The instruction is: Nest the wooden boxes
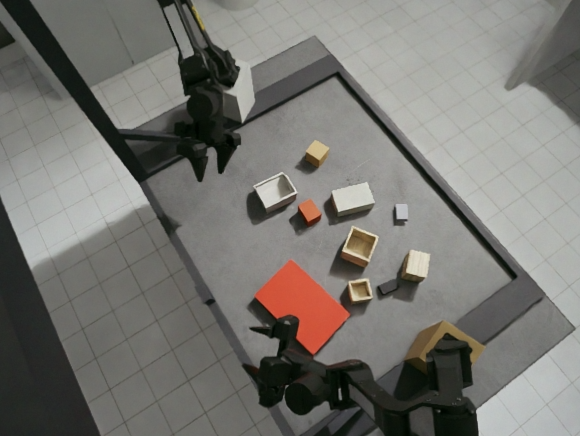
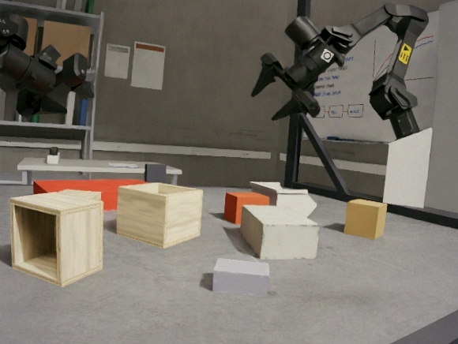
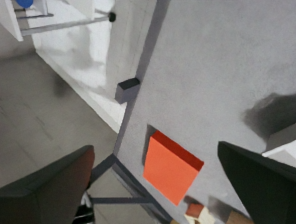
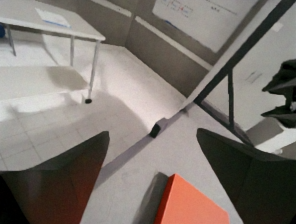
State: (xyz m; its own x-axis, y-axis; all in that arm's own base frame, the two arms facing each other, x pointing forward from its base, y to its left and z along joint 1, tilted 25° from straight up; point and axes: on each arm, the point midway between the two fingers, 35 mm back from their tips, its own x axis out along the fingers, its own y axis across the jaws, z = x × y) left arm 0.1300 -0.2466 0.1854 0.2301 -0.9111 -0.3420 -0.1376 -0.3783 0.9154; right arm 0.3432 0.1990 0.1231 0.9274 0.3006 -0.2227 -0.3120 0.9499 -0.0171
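The medium wooden box lies 45 cm ahead of my right hand, 17 cm below it and 3 cm to the right of it. Also, from my right hand: dark block: 37 cm ahead, 19 cm below, 4 cm to the right; then small wooden box: 30 cm ahead, 18 cm below; then flat red slab: 18 cm below, 15 cm ahead, 6 cm to the left.
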